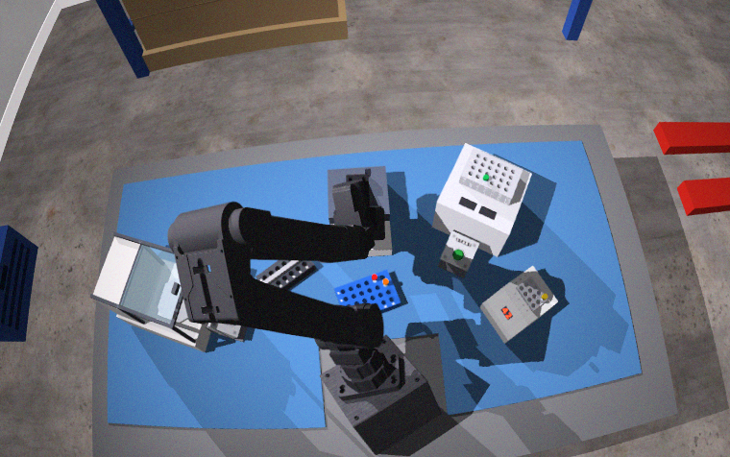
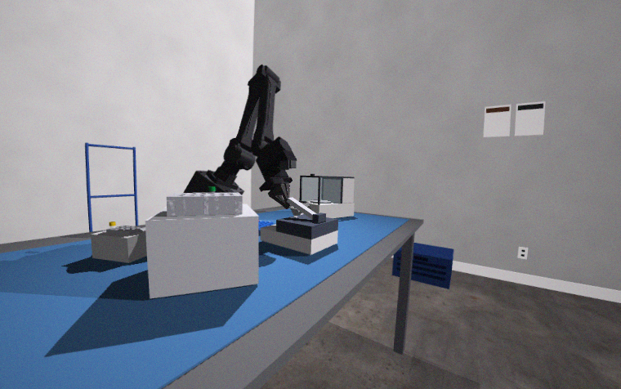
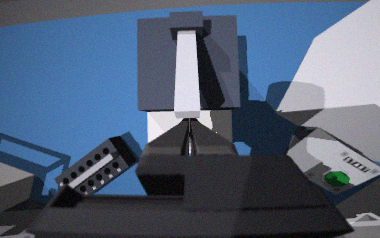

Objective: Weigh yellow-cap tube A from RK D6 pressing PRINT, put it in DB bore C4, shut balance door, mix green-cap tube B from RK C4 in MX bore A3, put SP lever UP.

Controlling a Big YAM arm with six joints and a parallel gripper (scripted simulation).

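The spectrophotometer lever is 60 mm ahead of my hand. Round my hand: magnet block (90 mm behind, 180 mm to the left, 90 mm below); blue rack (160 mm behind, 10 mm to the right, 100 mm below); green start key (80 mm behind, 220 mm to the right, 40 mm below).
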